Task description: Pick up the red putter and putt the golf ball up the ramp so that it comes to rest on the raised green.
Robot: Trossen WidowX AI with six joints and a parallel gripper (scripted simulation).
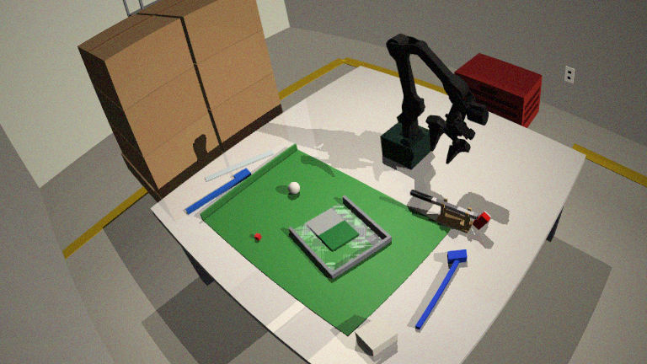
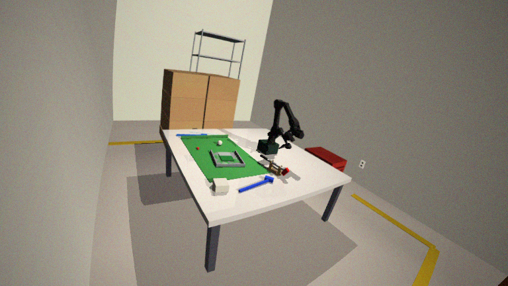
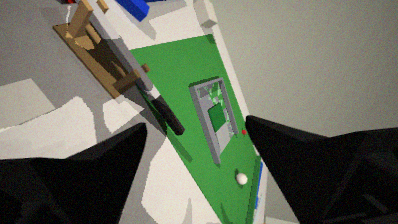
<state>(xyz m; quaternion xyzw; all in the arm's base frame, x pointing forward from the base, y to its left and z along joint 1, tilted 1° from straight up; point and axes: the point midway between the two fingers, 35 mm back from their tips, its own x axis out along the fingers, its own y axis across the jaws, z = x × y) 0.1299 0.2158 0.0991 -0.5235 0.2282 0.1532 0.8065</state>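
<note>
My gripper tip is now 60 mm short of the red putter, 90 mm to the right of it and 120 mm above it. Round my gripper tip: wooden rack: 70 mm ahead, 100 mm to the left, 140 mm below; green mat: 320 mm ahead, 270 mm to the right, 170 mm below; white golf ball: 240 mm ahead, 440 mm to the right, 150 mm below.
</note>
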